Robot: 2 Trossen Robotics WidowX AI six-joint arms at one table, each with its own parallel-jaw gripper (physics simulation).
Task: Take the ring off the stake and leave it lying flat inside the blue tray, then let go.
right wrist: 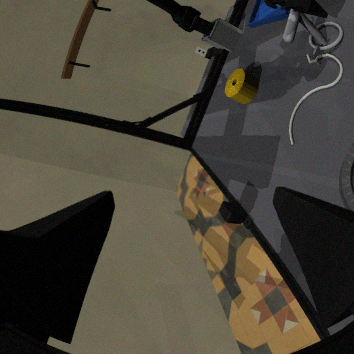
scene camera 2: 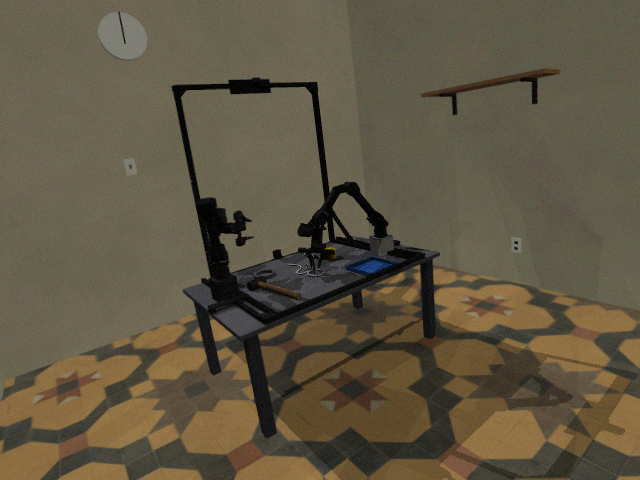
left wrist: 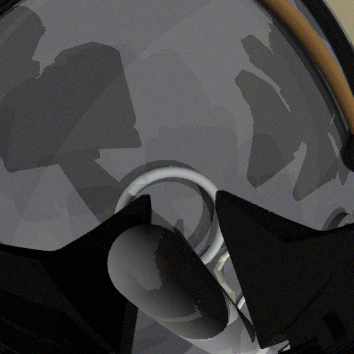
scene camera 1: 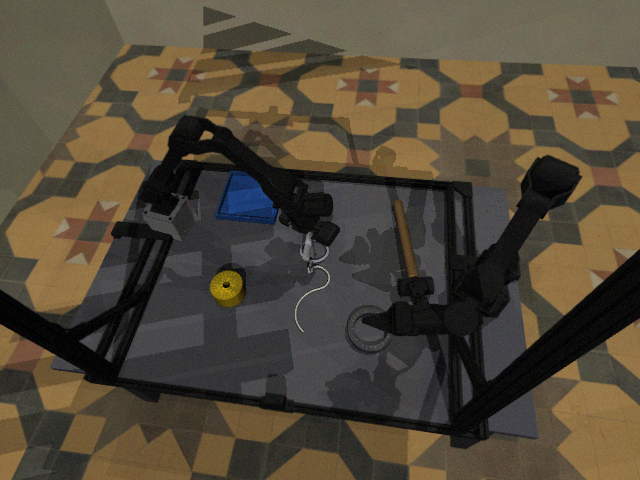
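Pixels of known places: left gripper, fingertip midpoint: (right wrist: 322, 14) (scene camera 2: 315, 267) (left wrist: 183, 200); right gripper, fingertip midpoint: (right wrist: 195, 197) (scene camera 2: 253, 229) (scene camera 1: 366, 321); left arm's base at its link origin: (right wrist: 209, 29) (scene camera 2: 380, 236) (scene camera 1: 164, 205); right arm's base at its link origin: (scene camera 2: 222, 277).
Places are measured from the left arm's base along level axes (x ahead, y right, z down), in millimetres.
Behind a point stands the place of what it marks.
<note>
A pale ring (scene camera 1: 327, 251) {x 495, y -38, z 91 mm} (scene camera 2: 315, 275) {x 473, y -70, z 95 mm} (left wrist: 170, 172) {x 471, y -69, z 95 mm} (right wrist: 341, 36) {x 500, y -35, z 94 mm} lies low at the foot of the grey stake (scene camera 1: 308, 249) {x 463, y 25, z -1 mm} (left wrist: 165, 280), near the table's middle. The stake's thick end is close to the left wrist camera. The blue tray (scene camera 1: 246, 219) {x 214, y -77, z 90 mm} (scene camera 2: 356, 271) {x 289, y -177, z 94 mm} stands flat; no ring shows in it. My left gripper (left wrist: 183, 200) {x 465, y -59, z 59 mm} (scene camera 2: 314, 267) {x 465, y -59, z 59 mm} points down at the stake. Its fingers stand partly apart, over the ring's outline; no grip on the ring shows. My right gripper (right wrist: 195, 197) {x 676, y 241, z -150 mm} (scene camera 2: 251, 229) {x 676, y 241, z -150 mm} is open and empty, raised high.
A white cable (scene camera 1: 328, 279) {x 525, y 48, z 98 mm} (right wrist: 295, 112) {x 471, y 159, z 100 mm} curls beside the stake. A yellow spool (scene camera 1: 227, 289) {x 277, y 180, z 54 mm} (right wrist: 241, 86) {x 312, y 170, z 55 mm} stands to its left in scene camera 1. A wooden-handled hammer (scene camera 1: 405, 240) {x 708, y -128, z 70 mm} (scene camera 2: 279, 290) {x 709, y -172, z 78 mm} and a grey toothed ring (scene camera 1: 356, 343) {x 653, y 210, z 88 mm} lie toward the right arm. Black frame bars edge the table.
</note>
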